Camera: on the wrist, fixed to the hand. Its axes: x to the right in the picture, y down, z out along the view.
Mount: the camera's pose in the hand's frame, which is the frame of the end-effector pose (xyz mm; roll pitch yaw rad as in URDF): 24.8 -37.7 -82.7 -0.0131 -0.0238 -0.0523
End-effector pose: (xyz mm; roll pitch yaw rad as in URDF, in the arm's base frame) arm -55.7 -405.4 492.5 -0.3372 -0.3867 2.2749
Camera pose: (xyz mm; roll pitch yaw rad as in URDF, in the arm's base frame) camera -38.6 -328.3 441.1 -0.3329 -0.4261 2.2294
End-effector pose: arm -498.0 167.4 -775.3 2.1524 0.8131 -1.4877
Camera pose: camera -406.2 147.8 -783.7 2.1489 0.8698 -1.4740
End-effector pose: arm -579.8 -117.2 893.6 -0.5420 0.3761 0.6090
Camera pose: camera -533.5 -176.3 836.7 -0.5676 0.3285 0.5747
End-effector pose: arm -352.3 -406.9 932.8 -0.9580 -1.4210 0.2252
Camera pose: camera -312.6 -489.5 954.8 -0.8593 -1.4769 0.1120
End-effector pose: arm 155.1 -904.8 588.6 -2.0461 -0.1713 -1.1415
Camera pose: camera 109.0 -939.4 663.1 -2.0685 -0.2067 -1.0954
